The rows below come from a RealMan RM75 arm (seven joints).
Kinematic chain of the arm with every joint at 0, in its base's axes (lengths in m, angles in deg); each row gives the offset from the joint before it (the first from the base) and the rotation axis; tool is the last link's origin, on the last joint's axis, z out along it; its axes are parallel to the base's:
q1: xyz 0 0 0.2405 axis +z
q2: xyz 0 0 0 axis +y
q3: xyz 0 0 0.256 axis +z
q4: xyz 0 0 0 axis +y
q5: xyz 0 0 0.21 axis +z
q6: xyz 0 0 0 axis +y
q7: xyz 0 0 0.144 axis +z
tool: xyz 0 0 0
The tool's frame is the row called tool.
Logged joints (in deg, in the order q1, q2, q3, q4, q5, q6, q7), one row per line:
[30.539 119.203 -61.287 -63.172 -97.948 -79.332 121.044]
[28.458 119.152 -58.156 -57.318 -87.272 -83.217 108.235]
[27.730 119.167 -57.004 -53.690 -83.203 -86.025 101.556]
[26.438 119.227 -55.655 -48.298 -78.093 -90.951 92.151]
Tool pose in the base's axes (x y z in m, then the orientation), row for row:
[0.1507 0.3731 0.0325 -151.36 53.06 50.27]
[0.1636 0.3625 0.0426 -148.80 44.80 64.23]
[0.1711 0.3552 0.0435 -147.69 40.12 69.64]
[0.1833 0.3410 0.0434 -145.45 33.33 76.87]
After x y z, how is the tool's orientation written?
As a rotation vector, in degrees.
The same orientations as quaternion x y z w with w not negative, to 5 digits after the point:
[-0.89564 0.31397 0.29746 0.10380]
[-0.88020 0.26501 0.37994 0.10324]
[-0.87367 0.23733 0.41196 0.10330]
[-0.86166 0.19745 0.45538 0.10578]

